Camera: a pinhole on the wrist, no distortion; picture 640 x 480 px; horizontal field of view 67.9 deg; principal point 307.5 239.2 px. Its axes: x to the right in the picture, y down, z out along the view. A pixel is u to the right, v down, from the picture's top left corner.
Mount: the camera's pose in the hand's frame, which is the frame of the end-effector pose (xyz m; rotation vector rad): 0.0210 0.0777 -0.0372 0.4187 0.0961 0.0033
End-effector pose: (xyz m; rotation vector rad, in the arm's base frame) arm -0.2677 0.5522 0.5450 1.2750 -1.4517 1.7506
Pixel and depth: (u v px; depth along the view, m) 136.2 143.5 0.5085
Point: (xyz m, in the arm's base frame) 0.1035 0.2571 0.5341
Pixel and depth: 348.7 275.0 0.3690
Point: -0.1649 0.2611 0.6375
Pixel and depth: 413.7 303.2 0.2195
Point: -0.2641 0.3721 0.6151
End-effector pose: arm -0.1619 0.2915 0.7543 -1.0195 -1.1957 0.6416
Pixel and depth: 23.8 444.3 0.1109
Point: -0.2489 0.3216 0.6754
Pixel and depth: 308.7 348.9 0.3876
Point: -0.4804 0.4474 0.7911
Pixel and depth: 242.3 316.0 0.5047
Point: -0.6074 0.4052 0.8192
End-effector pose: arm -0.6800 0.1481 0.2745 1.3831 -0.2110 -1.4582
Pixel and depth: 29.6 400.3 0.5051
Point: -1.1371 0.0426 0.5896
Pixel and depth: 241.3 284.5 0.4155
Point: -1.0005 -0.0146 0.3450
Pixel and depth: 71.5 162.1 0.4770
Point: -1.1363 0.1608 0.3615
